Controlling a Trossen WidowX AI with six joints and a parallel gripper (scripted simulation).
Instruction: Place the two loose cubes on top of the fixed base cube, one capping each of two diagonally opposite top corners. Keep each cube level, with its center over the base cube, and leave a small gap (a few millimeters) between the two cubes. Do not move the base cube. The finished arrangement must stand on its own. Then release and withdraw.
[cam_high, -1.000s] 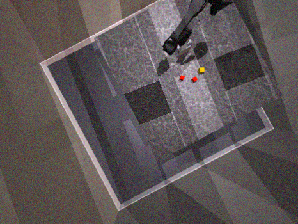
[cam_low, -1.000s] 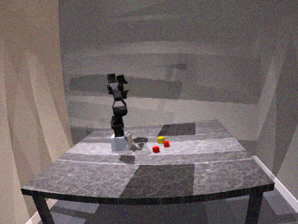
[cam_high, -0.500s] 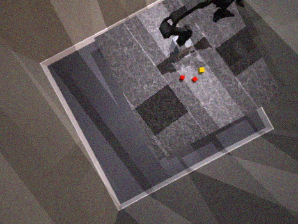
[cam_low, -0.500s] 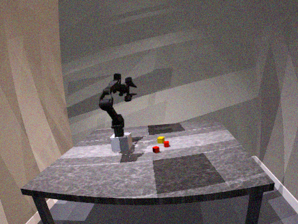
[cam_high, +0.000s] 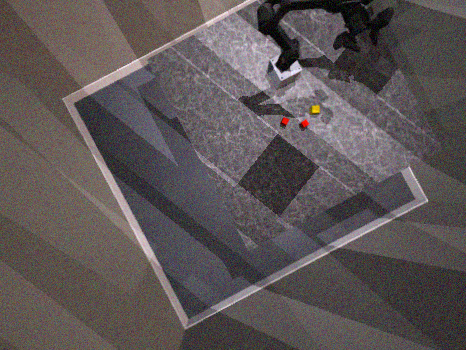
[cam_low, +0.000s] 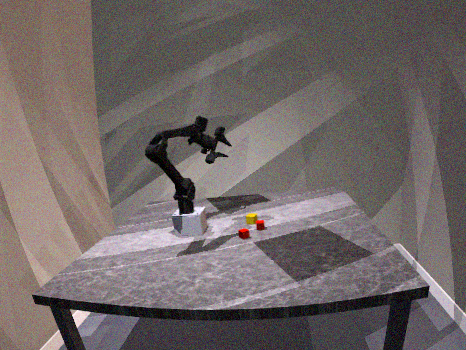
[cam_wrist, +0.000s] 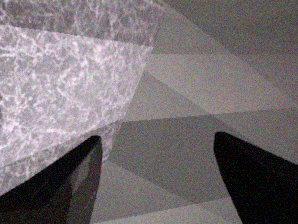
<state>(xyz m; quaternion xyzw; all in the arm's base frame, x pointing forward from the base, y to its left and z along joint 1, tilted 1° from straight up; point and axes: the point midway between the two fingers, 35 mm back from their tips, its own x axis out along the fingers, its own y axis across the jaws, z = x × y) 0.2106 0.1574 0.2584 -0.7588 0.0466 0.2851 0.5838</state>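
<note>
Now: gripper tip 320 mm to the left of the red cube and 320 mm above it. The rest, counted from my gripper tip: yellow base cube: 60 mm ahead, 140 mm to the right, 320 mm below.
</note>
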